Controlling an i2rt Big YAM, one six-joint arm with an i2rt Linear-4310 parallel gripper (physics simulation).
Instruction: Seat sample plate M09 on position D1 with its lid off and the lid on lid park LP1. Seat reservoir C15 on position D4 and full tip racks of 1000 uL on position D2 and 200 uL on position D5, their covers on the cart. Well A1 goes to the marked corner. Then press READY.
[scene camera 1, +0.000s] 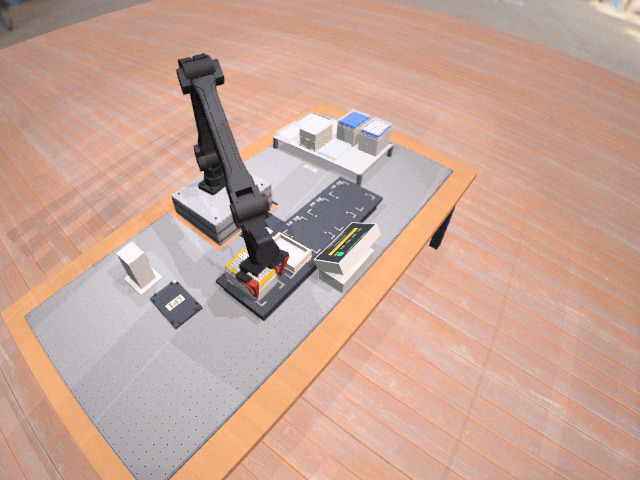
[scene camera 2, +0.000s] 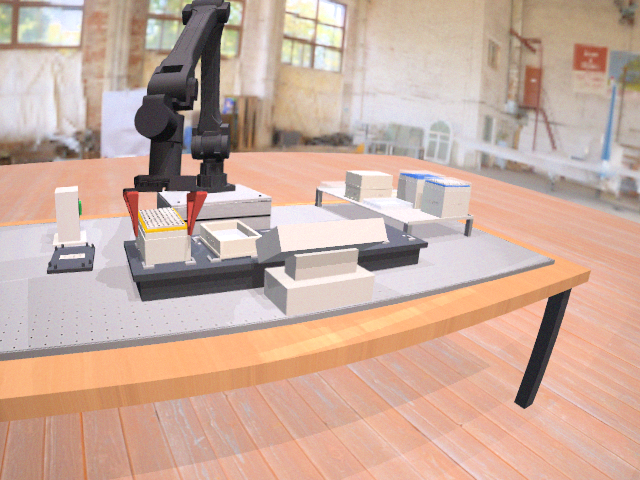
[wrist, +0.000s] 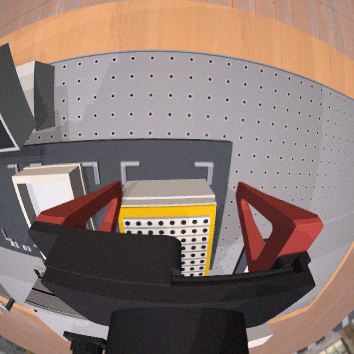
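Note:
My gripper (scene camera 1: 267, 285) (scene camera 2: 163, 235) (wrist: 178, 187) is open. Its red fingers straddle the yellow-rimmed tip rack (scene camera 1: 242, 286) (scene camera 2: 164, 250) (wrist: 167, 211), the left one close to its side in the wrist view, the right one with a wider gap. The rack stands uncovered at the end of the dark deck (scene camera 1: 330, 219) (scene camera 2: 206, 276). The cream reservoir (scene camera 1: 302, 263) (scene camera 2: 235, 249) (wrist: 46, 171) sits beside it. Two blue-topped racks, one solid blue (scene camera 1: 353, 119) and one pale with a blue rim (scene camera 1: 374, 140) (scene camera 2: 447, 200), and a beige plate stack (scene camera 1: 315, 135) (scene camera 2: 368, 187) stand on the cart (scene camera 1: 359, 164) (scene camera 2: 419, 215).
A clear flat cover (scene camera 1: 334, 148) (scene camera 2: 387, 203) lies on the cart. The LP1 pad (scene camera 1: 184, 313) (scene camera 2: 71, 264) holds nothing. A white block (scene camera 1: 135, 260) (scene camera 2: 67, 214) with a green button stands behind it. A tilted display console (scene camera 1: 347, 248) (scene camera 2: 320, 238) stands at the deck's front.

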